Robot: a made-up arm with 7 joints.
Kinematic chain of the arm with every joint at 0, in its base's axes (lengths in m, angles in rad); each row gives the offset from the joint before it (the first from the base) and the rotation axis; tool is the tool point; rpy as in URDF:
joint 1: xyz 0 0 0.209 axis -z
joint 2: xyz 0 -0.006 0.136 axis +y
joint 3: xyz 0 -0.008 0.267 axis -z
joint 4: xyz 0 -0.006 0.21 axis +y
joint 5: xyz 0 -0.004 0.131 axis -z
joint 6: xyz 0 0 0.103 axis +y
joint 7: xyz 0 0 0.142 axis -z
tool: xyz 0 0 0 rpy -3.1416 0 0
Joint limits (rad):
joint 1: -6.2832..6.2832
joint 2: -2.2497..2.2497
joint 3: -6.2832..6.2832
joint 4: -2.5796..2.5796
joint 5: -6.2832..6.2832
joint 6: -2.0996..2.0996
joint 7: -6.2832..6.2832
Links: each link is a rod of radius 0.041 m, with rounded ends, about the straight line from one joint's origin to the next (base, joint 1, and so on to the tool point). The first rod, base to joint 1, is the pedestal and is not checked.
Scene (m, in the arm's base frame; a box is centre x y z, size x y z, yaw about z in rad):
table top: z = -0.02
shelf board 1: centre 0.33 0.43 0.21 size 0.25 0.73 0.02 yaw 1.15
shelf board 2: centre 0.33 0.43 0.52 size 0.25 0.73 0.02 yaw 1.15
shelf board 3: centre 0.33 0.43 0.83 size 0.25 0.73 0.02 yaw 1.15
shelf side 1: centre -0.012 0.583 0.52 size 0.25 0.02 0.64 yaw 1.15
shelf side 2: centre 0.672 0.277 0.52 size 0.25 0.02 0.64 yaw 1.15
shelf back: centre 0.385 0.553 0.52 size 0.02 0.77 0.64 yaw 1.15
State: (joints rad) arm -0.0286 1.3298 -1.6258 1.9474 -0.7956 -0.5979 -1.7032
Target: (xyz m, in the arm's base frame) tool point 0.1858 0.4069 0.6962
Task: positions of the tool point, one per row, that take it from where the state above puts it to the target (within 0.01 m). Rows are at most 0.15 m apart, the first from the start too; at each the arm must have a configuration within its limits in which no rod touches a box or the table.
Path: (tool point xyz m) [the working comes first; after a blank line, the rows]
Joints at the target: -0.2803 0.8825 -1.9691 1.8006 -0.7266 -0.5290 -1.7032
Straight joint move there: touches shelf board 2.

1: 0.4384 0.2318 0.3960
2: 0.4546 0.1084 0.3973
3: 0.4373 -0.0124 0.3999
4: 0.3889 -0.1202 0.4052
5: 0.3154 -0.2058 0.4143
6: 0.2262 -0.2629 0.4278
7: 0.3097 -0.1653 0.4555
8: 0.3496 -0.0459 0.4917
9: 0.3409 0.0751 0.5357
10: 0.2885 0.1761 0.5862
11: 0.2074 0.2400 0.6408
12: 0.1198 0.2593 0.6962
13: 0.1532 0.3355 0.7016
14: 0.1858 0.4069 0.6962

